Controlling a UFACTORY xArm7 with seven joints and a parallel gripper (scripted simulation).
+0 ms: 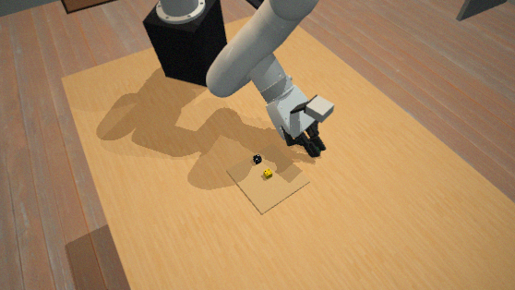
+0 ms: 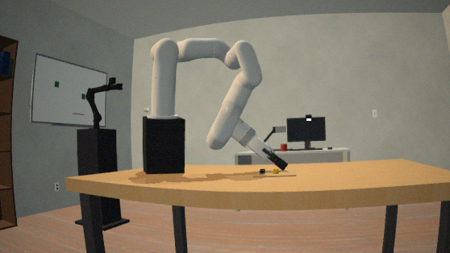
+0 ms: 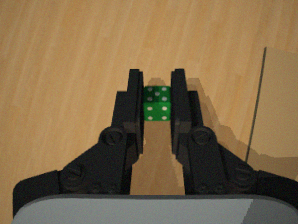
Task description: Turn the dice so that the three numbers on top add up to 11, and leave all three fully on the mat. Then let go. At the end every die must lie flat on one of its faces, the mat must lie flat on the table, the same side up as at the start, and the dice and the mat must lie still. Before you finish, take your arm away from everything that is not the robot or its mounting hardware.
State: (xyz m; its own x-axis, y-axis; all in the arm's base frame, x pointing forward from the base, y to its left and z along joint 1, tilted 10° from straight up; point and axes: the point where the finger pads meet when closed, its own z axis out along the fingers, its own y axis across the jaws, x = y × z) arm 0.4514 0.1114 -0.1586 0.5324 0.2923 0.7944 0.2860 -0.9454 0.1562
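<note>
Now: the green die 10 mm ahead of my hand and 10 mm below it. From my hand the other things lie so: black die 50 mm behind, 130 mm to the right, 10 mm below; yellow die 130 mm to the right, 10 mm below; tan mat 130 mm to the right, 20 mm below.
</note>
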